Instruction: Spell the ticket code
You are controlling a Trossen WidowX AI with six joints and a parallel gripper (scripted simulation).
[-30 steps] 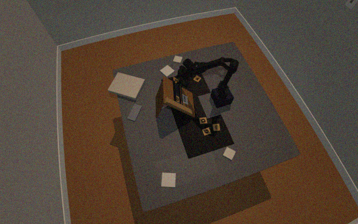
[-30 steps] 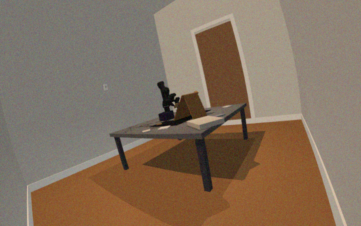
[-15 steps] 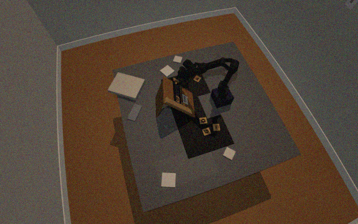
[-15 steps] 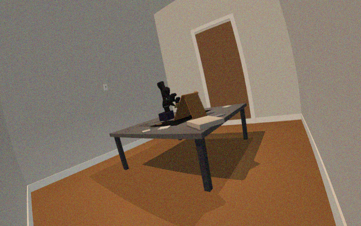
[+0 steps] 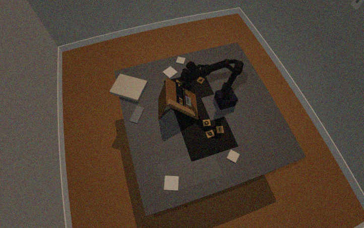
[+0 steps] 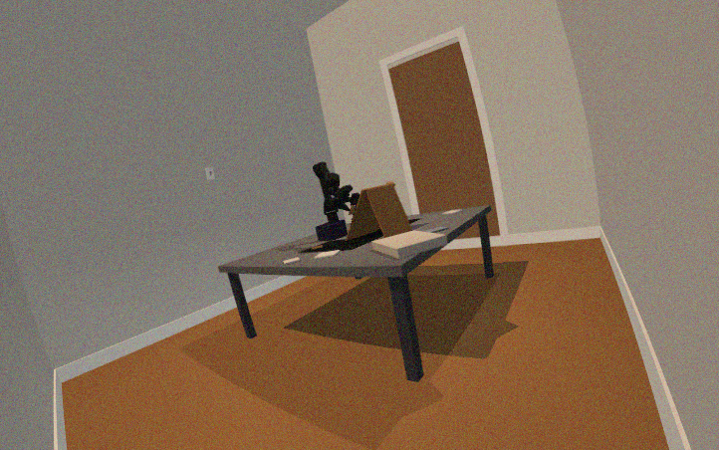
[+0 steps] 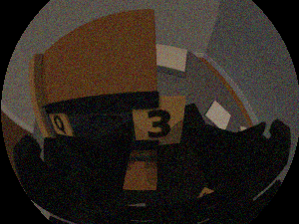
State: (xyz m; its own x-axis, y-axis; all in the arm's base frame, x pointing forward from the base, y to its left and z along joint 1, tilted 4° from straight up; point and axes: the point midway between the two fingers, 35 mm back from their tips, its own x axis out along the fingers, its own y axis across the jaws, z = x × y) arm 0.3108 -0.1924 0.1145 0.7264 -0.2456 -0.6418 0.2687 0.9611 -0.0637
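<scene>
My gripper tip is 130 mm to the right of the white ticket, 80 mm above it and 30 mm past it. Also, from my gripper tip: black mat 200 mm to the left, 170 mm below, 130 mm behind; then grey slab 390 mm ahead, 170 mm below, 60 mm to the left; then letter tile 240 mm behind, 170 mm below, 90 mm to the right.
</scene>
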